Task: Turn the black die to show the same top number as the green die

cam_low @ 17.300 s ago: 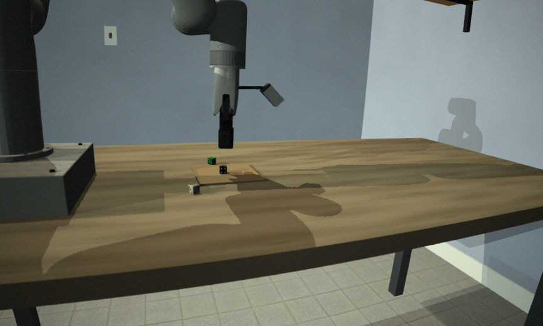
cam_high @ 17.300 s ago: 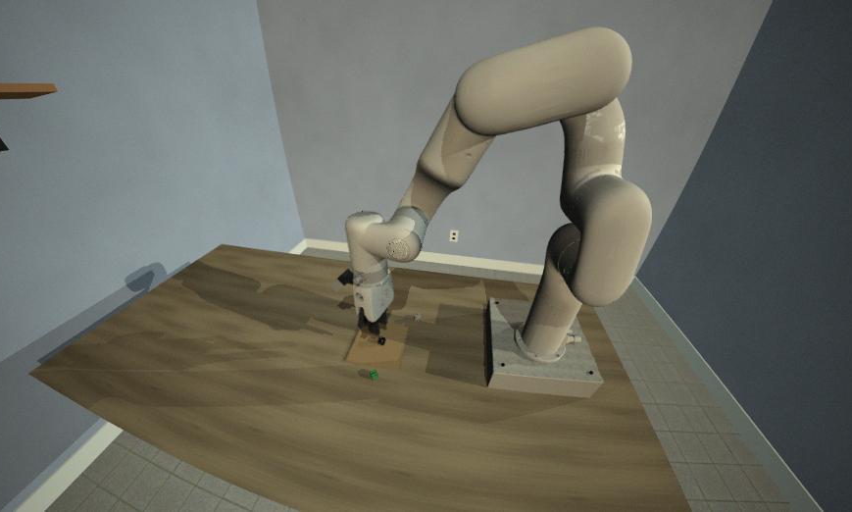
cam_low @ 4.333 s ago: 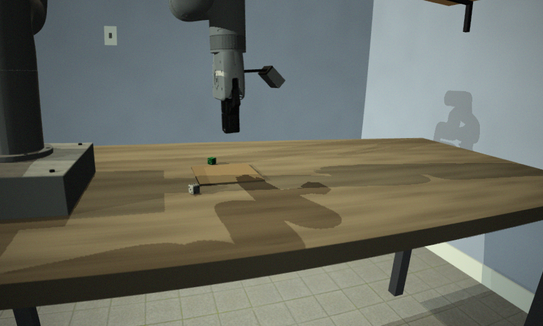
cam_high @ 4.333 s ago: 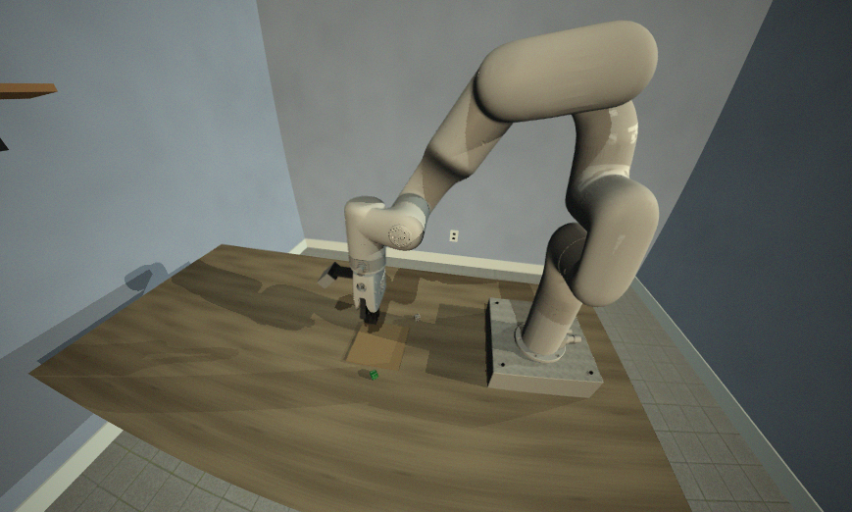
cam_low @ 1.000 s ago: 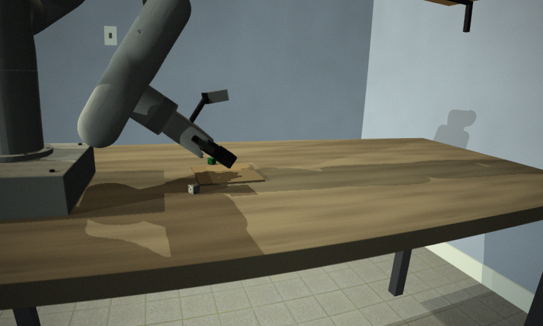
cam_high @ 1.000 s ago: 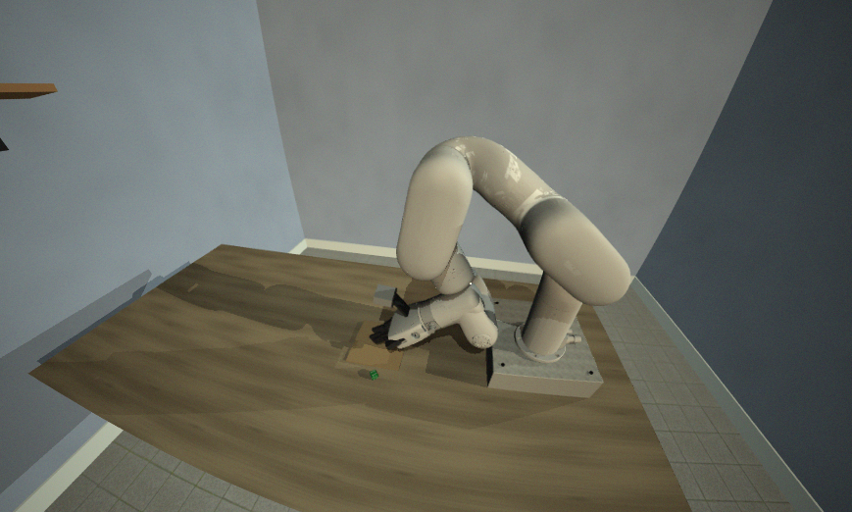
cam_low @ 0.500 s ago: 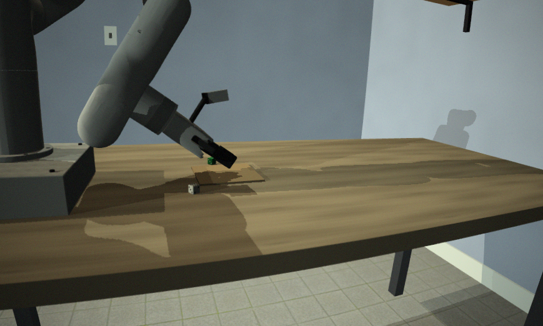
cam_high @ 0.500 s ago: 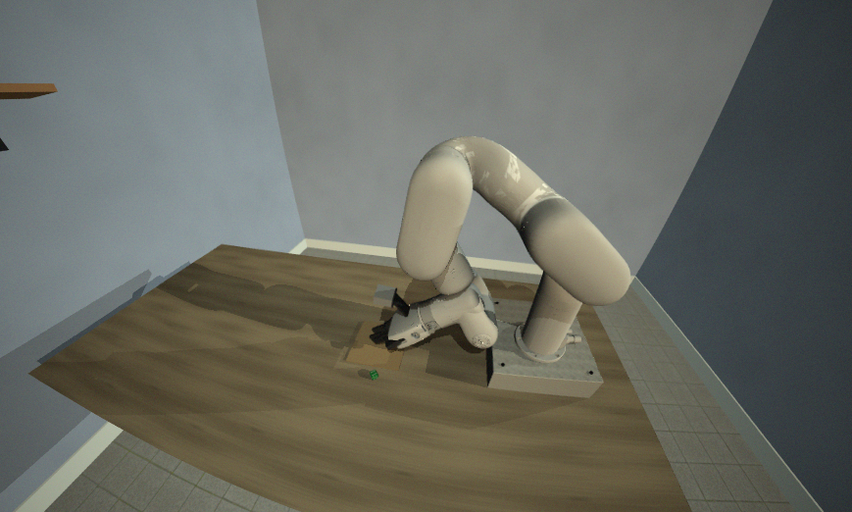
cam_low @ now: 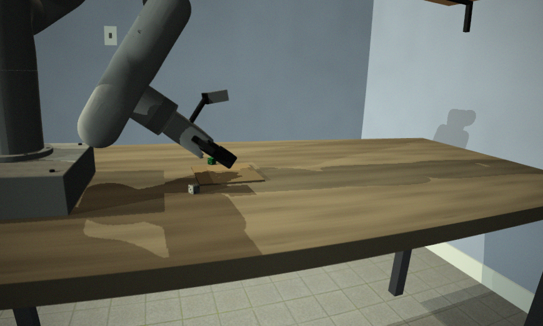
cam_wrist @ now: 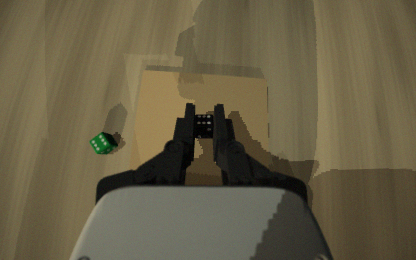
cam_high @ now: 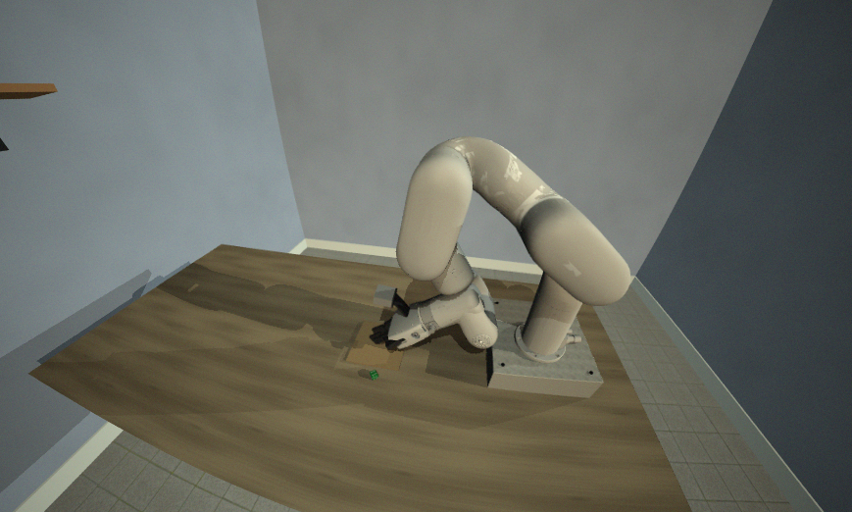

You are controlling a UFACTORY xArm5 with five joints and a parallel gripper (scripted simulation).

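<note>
My gripper is now 40 mm above the tan mat. Also, from my hand: green die 100 mm to the left, 30 mm below; black die 10 mm below, 10 mm ahead; white die 100 mm to the right, 90 mm behind, 30 mm below.
</note>
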